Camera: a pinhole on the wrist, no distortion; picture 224 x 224 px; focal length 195.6 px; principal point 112.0 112.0 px. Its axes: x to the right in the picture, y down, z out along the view. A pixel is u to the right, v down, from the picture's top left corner.
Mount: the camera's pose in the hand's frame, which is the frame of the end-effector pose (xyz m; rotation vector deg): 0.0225 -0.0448 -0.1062 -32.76 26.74 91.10
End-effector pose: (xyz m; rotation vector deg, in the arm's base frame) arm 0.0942 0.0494 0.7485 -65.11 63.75 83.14
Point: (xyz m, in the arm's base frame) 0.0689 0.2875 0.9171
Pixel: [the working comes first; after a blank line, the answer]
In the camera's frame: -0.1743 0.1327 0.3376

11 189
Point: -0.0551 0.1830 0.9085
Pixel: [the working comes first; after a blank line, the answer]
In the camera's frame: -0.0133 0.1142 0.3487

105 176
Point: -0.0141 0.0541 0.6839
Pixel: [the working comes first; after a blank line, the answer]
In the camera's frame: 0.0415 -0.0723 0.1728

159 30
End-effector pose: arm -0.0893 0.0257 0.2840 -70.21 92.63 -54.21
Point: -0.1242 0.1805 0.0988
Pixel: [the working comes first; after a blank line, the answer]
In the camera's frame: 0.1378 0.1020 0.2686

212 186
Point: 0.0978 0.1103 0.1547
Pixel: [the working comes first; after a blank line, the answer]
In the camera's frame: -0.0903 0.0807 0.3381

60 159
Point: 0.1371 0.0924 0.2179
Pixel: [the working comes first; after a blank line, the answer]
In the camera's frame: -0.1598 0.0874 0.3066

10 168
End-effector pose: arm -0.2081 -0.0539 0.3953 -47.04 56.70 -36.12
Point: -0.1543 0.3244 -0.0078
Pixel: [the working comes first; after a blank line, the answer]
In the camera's frame: 0.3835 0.0422 0.4847

outside the picture
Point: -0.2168 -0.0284 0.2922
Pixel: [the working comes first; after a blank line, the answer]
In the camera's frame: 0.0676 -0.0188 0.1458

203 87
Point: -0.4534 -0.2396 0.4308
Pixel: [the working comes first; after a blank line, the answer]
In the camera's frame: 0.0115 0.0146 -0.1941

behind the camera
